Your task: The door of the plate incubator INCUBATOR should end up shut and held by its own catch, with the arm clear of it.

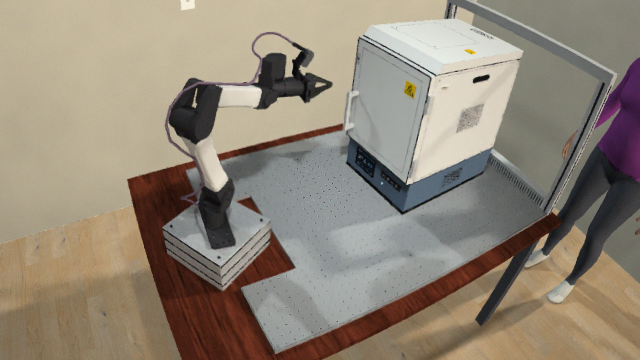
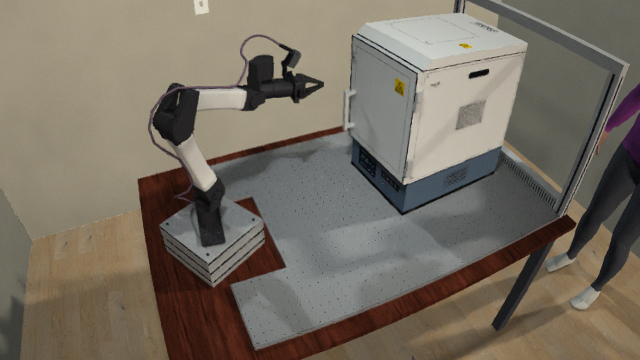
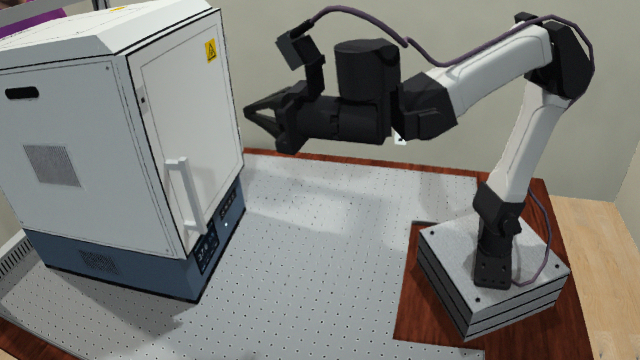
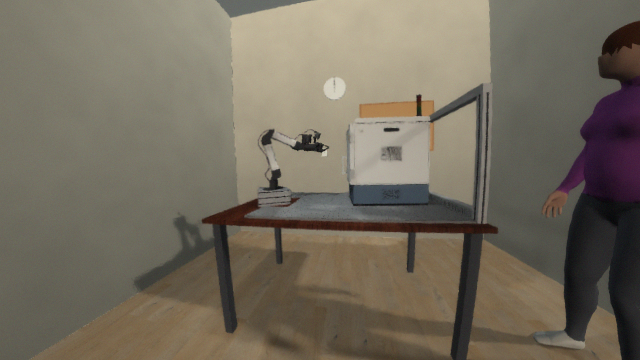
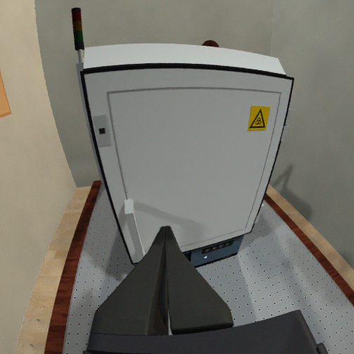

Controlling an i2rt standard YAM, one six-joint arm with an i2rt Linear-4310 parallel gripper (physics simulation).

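Observation:
The white incubator (image 1: pixel 465 115) (image 2: pixel 465 110) (image 3: pixel 65 130) (image 4: pixel 390 165) stands on its blue base. Its door (image 1: pixel 385 115) (image 2: pixel 380 110) (image 3: pixel 185 110) (image 5: pixel 190 150) lies flush against the front, with an even dark seam round it. The catch itself cannot be seen; a small plate with a dark square (image 5: pixel 102 131) (image 3: pixel 143 100) sits at the door's handle-side edge. The white handle (image 1: pixel 350 111) (image 2: pixel 347 110) (image 3: pixel 187 195) (image 5: pixel 133 225) stands low on that side. My gripper (image 1: pixel 331 84) (image 2: pixel 323 84) (image 3: pixel 245 110) (image 4: pixel 327 147) (image 5: pixel 166 231) is shut and empty, apart from the door and handle, in front of them.
A grey frame (image 1: pixel 595 115) (image 2: pixel 607 100) (image 4: pixel 481 150) stands behind the incubator. A person in purple (image 1: pixel 622 130) (image 4: pixel 612 125) stands beyond it. A red-green signal light (image 4: pixel 419 105) (image 5: pixel 77 29) rises behind the incubator. The perforated plate (image 1: pixel 320 240) (image 3: pixel 325 280) covers much of the table.

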